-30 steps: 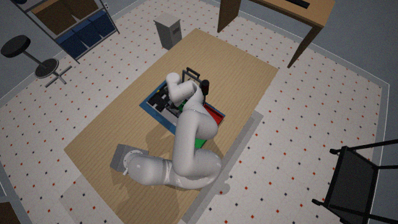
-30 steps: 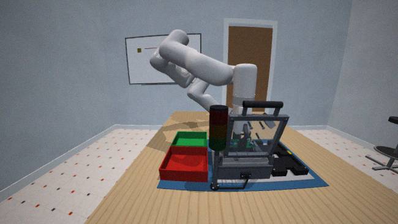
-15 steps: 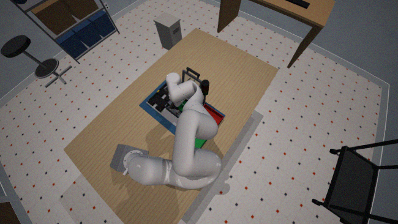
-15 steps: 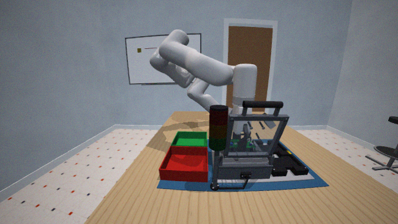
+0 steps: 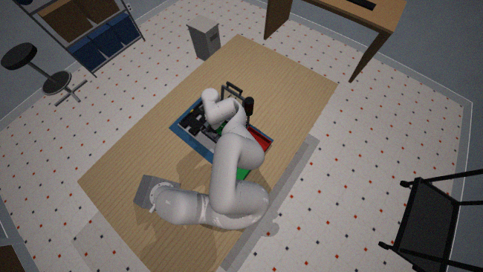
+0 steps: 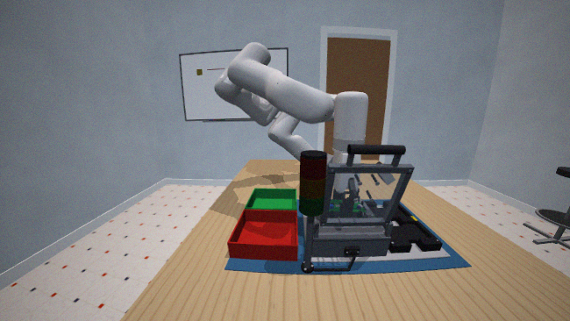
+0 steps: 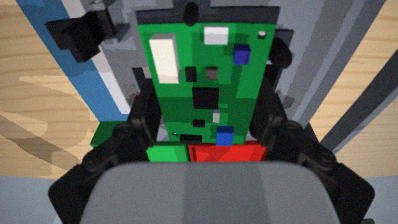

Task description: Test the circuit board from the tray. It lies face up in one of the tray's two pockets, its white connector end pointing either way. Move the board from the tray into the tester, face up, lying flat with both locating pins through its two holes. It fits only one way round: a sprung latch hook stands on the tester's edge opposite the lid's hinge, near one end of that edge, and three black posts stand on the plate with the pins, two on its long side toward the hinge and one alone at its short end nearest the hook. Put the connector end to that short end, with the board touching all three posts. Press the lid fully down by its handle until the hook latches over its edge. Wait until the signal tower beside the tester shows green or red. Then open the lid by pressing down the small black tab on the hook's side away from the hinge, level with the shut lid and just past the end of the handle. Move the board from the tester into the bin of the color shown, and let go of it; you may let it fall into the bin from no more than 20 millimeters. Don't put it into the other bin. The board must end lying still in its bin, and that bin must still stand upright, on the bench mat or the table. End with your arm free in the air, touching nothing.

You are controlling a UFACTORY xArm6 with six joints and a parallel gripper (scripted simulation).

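Now: hand right at the green circuit board. From my hand the other things lie so: clear lid (12 cm ahead, 3 cm to the right, 10 cm above); black latch hook (4 cm behind, 7 cm to the left, 1 cm above); plate (1 cm ahead, 1 cm below).
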